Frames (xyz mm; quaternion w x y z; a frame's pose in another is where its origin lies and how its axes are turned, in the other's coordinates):
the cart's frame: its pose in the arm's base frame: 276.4 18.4 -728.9 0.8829 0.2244 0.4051 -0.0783
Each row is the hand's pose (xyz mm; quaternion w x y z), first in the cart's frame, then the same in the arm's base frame.
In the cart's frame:
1: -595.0 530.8 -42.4 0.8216 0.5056 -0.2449 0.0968
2: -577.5 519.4 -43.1 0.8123 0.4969 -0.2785 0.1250
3: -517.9 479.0 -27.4 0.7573 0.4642 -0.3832 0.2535
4: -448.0 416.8 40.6 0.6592 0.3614 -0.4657 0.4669
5: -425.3 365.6 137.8 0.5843 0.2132 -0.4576 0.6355
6: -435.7 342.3 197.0 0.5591 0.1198 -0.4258 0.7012
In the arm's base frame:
1: 25.0 482.8 -130.0 0.7187 0.6508 0.0553 -0.2386
2: 32.4 473.8 -147.3 0.7283 0.6498 0.0162 -0.2170
3: 69.5 433.3 -196.5 0.7395 0.6524 -0.1248 -0.1095
4: 141.9 349.9 -230.8 0.7261 0.6196 -0.2772 0.1097
5: 206.6 260.8 -209.4 0.7031 0.5409 -0.3266 0.3262
6: 232.6 212.5 -175.5 0.6941 0.4819 -0.3162 0.4312

